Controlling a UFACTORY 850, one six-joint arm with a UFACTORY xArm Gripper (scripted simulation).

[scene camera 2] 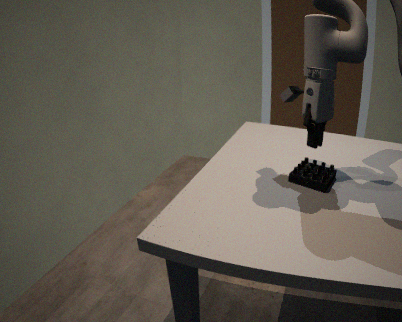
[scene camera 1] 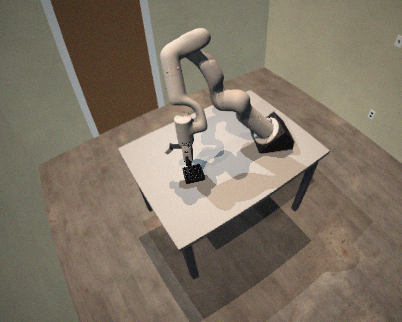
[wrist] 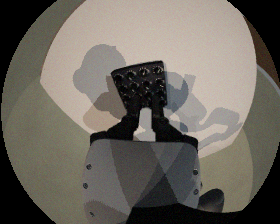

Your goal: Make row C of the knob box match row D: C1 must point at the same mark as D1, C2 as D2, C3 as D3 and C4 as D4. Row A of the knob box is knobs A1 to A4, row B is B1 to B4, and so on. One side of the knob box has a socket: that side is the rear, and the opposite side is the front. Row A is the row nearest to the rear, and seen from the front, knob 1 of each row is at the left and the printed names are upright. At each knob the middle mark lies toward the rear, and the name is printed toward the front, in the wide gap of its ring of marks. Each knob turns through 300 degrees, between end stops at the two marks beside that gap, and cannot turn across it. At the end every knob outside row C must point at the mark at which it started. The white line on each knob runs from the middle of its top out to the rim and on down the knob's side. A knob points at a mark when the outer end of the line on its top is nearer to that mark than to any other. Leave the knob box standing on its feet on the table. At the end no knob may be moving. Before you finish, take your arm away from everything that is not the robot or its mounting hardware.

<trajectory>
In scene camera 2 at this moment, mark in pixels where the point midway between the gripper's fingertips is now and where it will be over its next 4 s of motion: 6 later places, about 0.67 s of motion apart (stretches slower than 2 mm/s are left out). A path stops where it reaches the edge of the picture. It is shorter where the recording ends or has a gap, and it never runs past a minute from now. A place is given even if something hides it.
The gripper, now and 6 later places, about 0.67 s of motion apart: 314, 146; 313, 151; 312, 159; 312, 162; 311, 165; 312, 163; 313, 152
</trajectory>
